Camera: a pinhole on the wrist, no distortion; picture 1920 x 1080 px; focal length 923.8 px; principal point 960.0 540.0 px. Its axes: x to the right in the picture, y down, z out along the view. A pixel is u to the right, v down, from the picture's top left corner.
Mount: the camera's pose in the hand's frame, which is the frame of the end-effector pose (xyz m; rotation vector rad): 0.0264 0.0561 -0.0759 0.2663 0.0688 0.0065
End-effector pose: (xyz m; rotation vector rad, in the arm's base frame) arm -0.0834 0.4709 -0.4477 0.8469 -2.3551 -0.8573
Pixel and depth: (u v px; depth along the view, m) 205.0 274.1 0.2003
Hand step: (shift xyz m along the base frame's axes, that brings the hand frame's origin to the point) 0.0358 0.0956 -0.1430
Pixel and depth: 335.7 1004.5 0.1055
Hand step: -0.0317 0.0909 0.0157
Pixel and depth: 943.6 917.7 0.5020
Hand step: -0.3684 0.2182 -0.2182
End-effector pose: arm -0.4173 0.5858 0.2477 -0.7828 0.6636 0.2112
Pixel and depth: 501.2 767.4 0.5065
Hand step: 0.0546 0.3674 0.3350
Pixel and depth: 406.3 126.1 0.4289
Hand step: 0.0883 0.0561 0.4268
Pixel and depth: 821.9 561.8 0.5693
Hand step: 0.2464 0.2861 0.3100
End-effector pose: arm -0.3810 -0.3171 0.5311 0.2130 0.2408 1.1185
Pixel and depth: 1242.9 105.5 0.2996
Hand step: 0.2427 0.0507 0.1045
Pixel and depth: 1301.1 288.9 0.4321
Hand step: 0.3225 0.1094 0.2181
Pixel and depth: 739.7 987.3 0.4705
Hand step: -0.0196 -0.0054 0.4717
